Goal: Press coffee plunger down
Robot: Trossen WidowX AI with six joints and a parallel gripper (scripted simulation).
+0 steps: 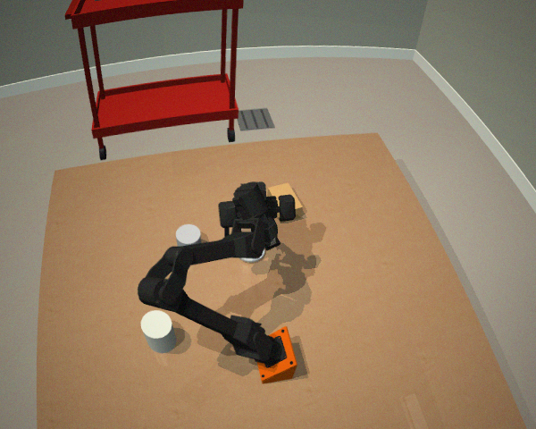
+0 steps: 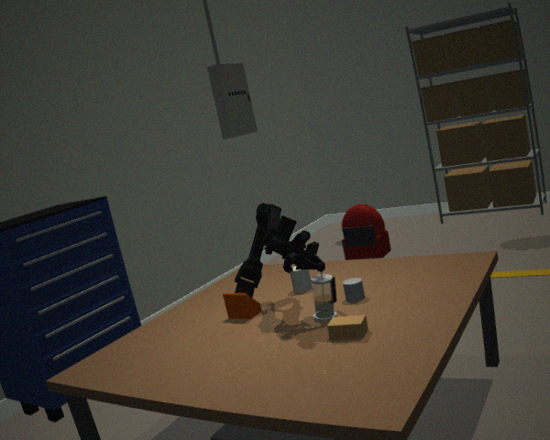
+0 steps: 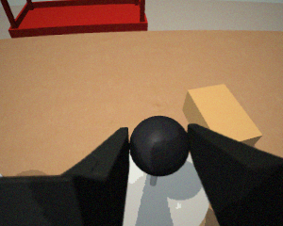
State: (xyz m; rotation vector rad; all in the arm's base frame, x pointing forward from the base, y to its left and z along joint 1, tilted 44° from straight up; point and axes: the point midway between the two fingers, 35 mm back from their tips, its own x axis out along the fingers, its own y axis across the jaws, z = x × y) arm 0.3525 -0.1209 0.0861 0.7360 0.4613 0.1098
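Right now the coffee press is 20 mm behind my gripper tip, 20 mm to the left of it and 90 mm below it. Round my gripper tip: tan wooden block 120 mm ahead, 140 mm to the right, 160 mm below.
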